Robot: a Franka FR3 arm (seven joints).
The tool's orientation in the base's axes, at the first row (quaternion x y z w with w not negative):
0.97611 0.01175 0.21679 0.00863
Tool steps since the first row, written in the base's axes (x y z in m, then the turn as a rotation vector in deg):
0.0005 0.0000 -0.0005 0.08 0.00 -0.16
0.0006 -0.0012 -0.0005 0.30 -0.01 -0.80
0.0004 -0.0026 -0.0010 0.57 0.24 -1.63
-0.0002 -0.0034 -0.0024 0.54 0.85 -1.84
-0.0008 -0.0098 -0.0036 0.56 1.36 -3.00
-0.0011 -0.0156 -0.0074 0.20 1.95 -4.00
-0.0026 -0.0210 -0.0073 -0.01 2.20 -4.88
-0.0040 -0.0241 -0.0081 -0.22 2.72 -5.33
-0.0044 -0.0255 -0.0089 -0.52 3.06 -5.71
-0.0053 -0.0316 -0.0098 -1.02 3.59 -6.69
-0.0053 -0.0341 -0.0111 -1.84 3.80 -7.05
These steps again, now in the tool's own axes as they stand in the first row. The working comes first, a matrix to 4 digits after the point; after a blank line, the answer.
The tool's axes in the first row as the columns of a matrix, in the base's axes (used below as rounded here):
0.9057 0.0192 0.4234
0.0267 -0.9996 -0.0118
0.4230 0.0219 -0.9059

0.0002 0.0000 0.0007 0.00 0.00 0.18
0.0003 0.0012 0.0007 -0.07 0.00 0.85
-0.0001 0.0026 0.0011 -0.17 -0.26 1.72
-0.0013 0.0033 0.0021 -0.27 -0.88 1.89
-0.0025 0.0097 0.0030 -0.73 -1.41 2.94
-0.0045 0.0154 0.0064 -1.46 -2.03 3.69
-0.0060 0.0208 0.0058 -2.01 -2.31 4.39
-0.0077 0.0238 0.0059 -2.38 -2.84 4.70
-0.0084 0.0252 0.0065 -2.80 -3.19 4.92
-0.0098 0.0313 0.0070 -3.66 -3.75 5.59
-0.0104 0.0337 0.0082 -4.55 -3.99 5.56

